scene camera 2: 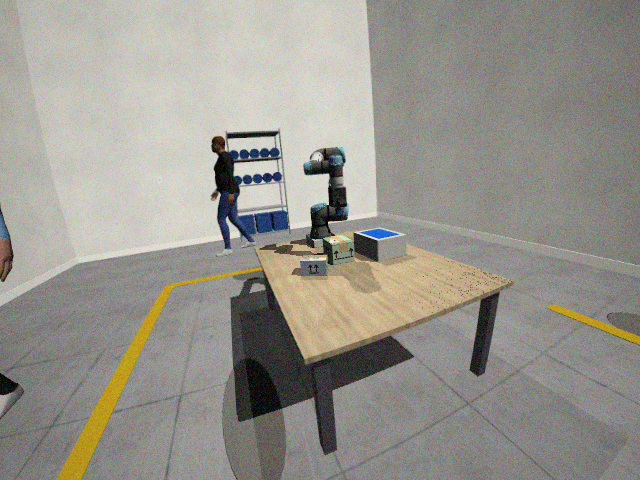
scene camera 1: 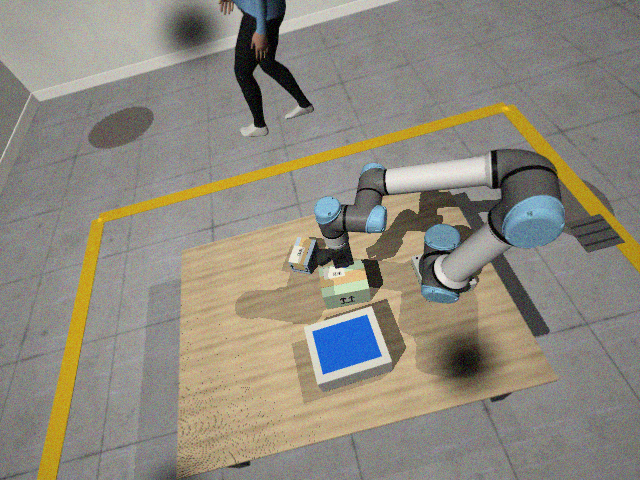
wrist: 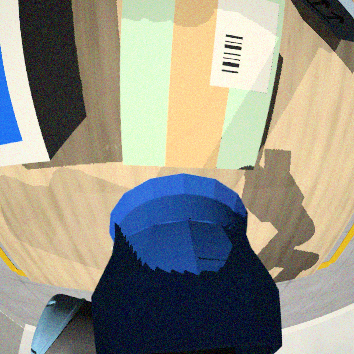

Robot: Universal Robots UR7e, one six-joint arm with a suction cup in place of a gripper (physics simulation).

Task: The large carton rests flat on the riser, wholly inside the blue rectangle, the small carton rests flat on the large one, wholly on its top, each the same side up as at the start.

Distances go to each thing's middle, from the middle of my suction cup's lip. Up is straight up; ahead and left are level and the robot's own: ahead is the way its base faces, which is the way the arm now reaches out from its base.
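The large carton (scene camera 1: 340, 287) has my suction cup 2 cm short of it, 2 cm to the left of it and 21 cm above it. Then there's the small carton (scene camera 1: 302, 259), which is 16 cm ahead of my suction cup, 21 cm to the right of it and 23 cm below it. As for the riser (scene camera 1: 349, 348), that one's 6 cm ahead of my suction cup, 23 cm to the left of it and 21 cm below it.
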